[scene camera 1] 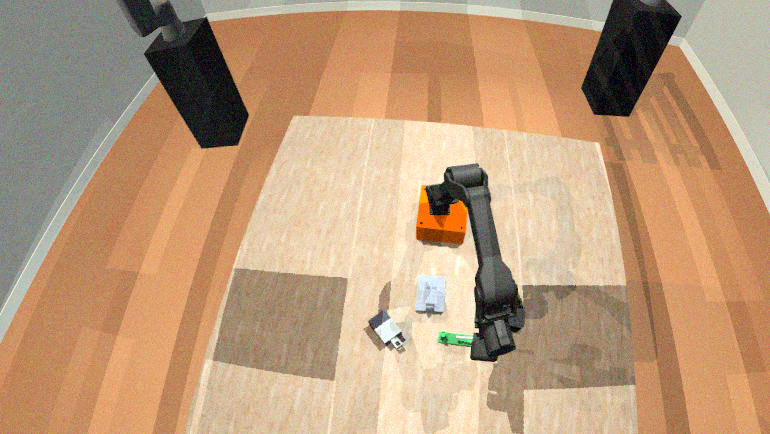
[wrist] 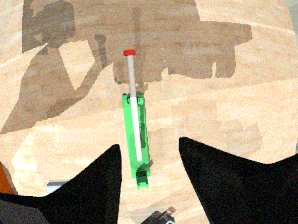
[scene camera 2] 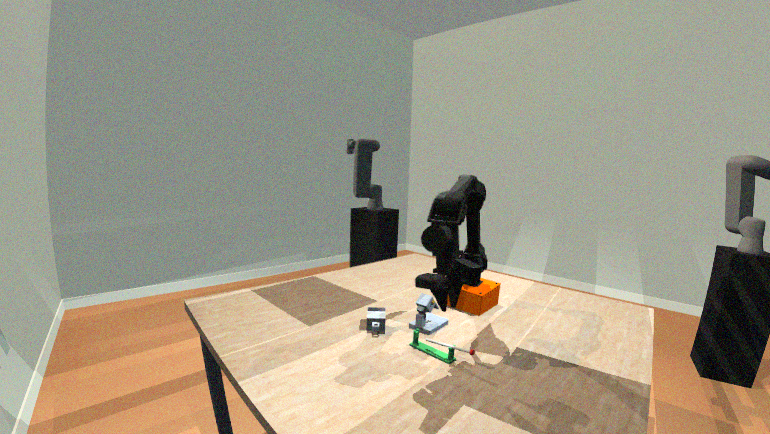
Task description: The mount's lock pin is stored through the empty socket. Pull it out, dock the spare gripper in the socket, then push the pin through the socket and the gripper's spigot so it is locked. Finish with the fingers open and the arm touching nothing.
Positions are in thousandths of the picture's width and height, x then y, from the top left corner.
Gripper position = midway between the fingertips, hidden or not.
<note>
I see my gripper (scene camera 2: 582, 713), a lock pin (wrist: 435, 239), a spare gripper (scene camera 1: 503, 762), a green cradle (wrist: 468, 761) and a mount (scene camera 1: 559, 667).
My gripper also shows in scene camera 1 (scene camera 1: 632, 762) and in the wrist view (wrist: 505, 658). The mount also shows in scene camera 2 (scene camera 2: 556, 745).
</note>
